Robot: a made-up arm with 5 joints.
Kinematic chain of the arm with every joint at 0, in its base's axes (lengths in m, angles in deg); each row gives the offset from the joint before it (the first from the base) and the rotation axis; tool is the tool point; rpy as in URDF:
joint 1: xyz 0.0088 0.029 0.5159 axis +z
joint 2: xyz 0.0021 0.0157 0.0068 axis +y
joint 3: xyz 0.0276 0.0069 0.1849 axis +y
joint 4: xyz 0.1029 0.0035 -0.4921 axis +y
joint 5: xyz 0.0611 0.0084 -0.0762 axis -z
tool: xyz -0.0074 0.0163 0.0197 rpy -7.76 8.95 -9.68
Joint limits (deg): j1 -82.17..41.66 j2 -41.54..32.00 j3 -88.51..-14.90 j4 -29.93..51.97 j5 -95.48..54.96
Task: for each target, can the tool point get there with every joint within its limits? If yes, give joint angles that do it. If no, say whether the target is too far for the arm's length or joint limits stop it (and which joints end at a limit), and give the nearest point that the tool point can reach.
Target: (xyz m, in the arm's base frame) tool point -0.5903 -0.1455 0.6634
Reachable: no: joint limits stop it (at a limit: joint 1, joint 2, joint 4, joint 5) | nearest point 0.0946 -0.4073 0.6339 | short by 0.734 m
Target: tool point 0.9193 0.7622 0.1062
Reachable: no: too far | nearest point 0.5134 0.4354 0.3847 | short by 0.591 m
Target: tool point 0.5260 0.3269 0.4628
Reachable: yes | joints 24.92 13.51 -62.38 -1.49 32.61
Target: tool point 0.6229 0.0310 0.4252
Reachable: yes | joints -4.69 23.53 -69.72 -2.56 31.91
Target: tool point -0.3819 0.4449 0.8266
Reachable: no: joint limits stop it (at a limit: joint 1, joint 2, joint 3, joint 4) | nearest point 0.1014 0.1814 1.1496 | short by 0.638 m
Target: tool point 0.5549 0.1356 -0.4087
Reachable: no: too far | nearest point 0.3486 0.0953 0.1140 | short by 0.563 m
